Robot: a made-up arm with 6 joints.
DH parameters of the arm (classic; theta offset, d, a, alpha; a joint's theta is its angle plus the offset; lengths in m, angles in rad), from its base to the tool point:
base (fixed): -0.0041 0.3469 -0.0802 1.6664
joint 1: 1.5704 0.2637 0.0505 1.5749
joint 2: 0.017 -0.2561 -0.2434 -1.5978
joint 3: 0 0.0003 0.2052 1.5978
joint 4: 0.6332 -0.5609 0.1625 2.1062
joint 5: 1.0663 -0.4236 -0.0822 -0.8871
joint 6: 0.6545 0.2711 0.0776 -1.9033
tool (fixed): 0.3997 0.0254 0 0
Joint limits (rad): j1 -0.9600..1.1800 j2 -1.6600..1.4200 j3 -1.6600..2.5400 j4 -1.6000..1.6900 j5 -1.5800..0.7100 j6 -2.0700..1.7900
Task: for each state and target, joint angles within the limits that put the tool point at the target. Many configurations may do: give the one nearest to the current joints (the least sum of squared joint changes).
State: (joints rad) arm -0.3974 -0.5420 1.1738 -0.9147 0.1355 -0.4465
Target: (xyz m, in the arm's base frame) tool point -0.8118 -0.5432 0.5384
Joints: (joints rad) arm -0.7300 -0.1564 0.9813 -1.2663 0.2459 -0.5429
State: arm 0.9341 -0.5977 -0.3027 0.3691 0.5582 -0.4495
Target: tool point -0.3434 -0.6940 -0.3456
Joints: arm 1.0151 -0.9473 0.4041 0.1647 0.7100 0.0015
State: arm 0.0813 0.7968 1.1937 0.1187 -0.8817 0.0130
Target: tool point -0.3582 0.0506 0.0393
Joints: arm -0.0632 0.7987 1.8384 0.5555 -0.6693 0.2772
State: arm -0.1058 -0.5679 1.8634 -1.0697 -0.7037 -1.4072
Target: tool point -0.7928 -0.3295 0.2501
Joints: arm -0.8338 0.0521 1.9231 -0.7868 -0.5500 -1.1534
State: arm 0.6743 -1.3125 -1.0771 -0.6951 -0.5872 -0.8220
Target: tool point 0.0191 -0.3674 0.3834
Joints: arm 0.1469 -0.4950 -1.6600 -1.1396 -0.7627 -0.5796
